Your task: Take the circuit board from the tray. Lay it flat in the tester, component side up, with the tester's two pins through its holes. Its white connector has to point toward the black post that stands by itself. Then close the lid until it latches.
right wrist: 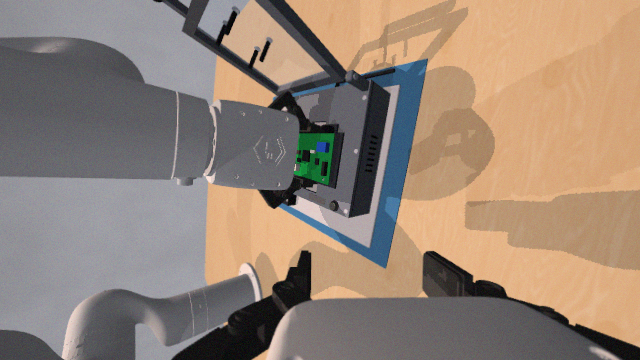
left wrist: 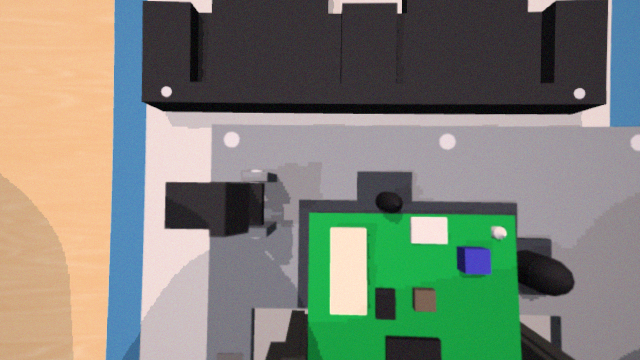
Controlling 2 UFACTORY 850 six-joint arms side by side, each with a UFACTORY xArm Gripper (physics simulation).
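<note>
My left gripper [left wrist: 414,345] [right wrist: 318,157] is shut on the circuit board [left wrist: 480,310] [right wrist: 307,140] by its side edges, component side up, over the dark nest [left wrist: 325,206] of the tester [left wrist: 575,175] [right wrist: 352,120]. A light pin tip [left wrist: 498,232] shows at the board's upper right corner in the left wrist view. A second pin does not show. The long cream connector [left wrist: 348,271] is at the board's left side. One black post [left wrist: 389,201] stands at the nest's upper edge, a larger one [left wrist: 545,274] at its right. The lid [right wrist: 302,39] stands open. My right gripper [right wrist: 366,270] is open and empty.
A black block [left wrist: 375,90] with slots lies beyond the tester. A black latch [left wrist: 195,205] stands at the tester's left edge. A round dark knob [right wrist: 334,205] is near its corner. The left arm [right wrist: 250,145] covers part of the tester in the right wrist view.
</note>
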